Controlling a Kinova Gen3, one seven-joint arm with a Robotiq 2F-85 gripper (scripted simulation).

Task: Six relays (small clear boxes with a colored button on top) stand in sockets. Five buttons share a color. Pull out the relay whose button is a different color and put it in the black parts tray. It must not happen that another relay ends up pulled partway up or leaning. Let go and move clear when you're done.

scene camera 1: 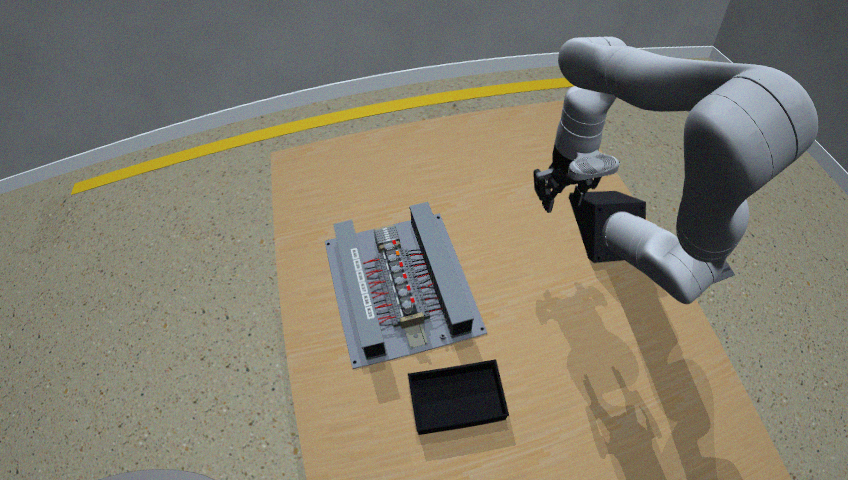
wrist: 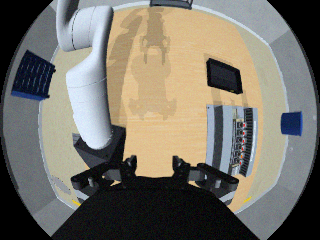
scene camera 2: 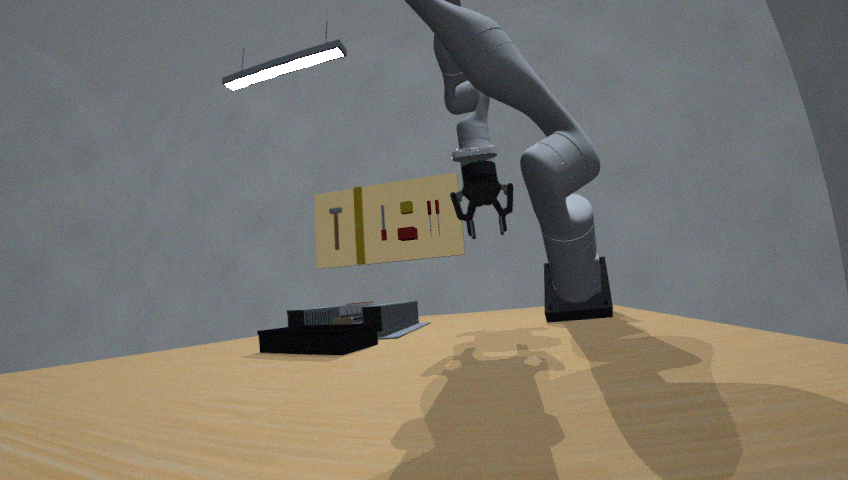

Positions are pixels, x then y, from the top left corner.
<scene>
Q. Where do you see a black parts tray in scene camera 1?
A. At 443, 396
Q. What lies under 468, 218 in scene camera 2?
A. My gripper.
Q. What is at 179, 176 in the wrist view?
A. My gripper.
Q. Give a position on a black parts tray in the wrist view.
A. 229, 77
</scene>
